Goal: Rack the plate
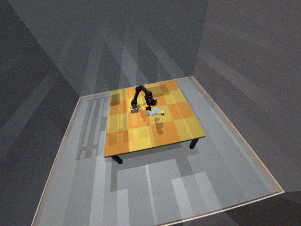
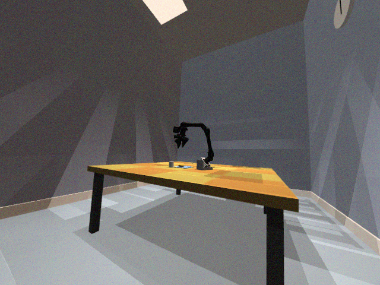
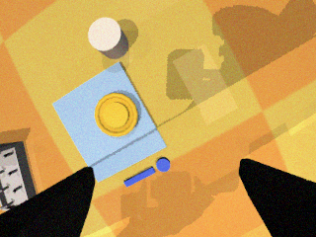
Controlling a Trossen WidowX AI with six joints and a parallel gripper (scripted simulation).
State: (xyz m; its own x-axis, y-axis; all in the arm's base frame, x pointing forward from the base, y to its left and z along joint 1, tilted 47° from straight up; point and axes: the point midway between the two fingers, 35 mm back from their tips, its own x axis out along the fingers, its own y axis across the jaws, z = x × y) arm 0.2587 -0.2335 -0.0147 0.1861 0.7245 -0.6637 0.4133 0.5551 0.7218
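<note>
Now: gripper tip 170 mm above the yellow plate, 60 mm to the right of it and 50 mm short of it. Round my gripper tip: blue spoon 180 mm below, 60 mm to the left, 60 mm behind; light blue mat 180 mm below, 80 mm to the left, 40 mm ahead; white cup 160 mm below, 150 mm ahead, 20 mm to the left.
</note>
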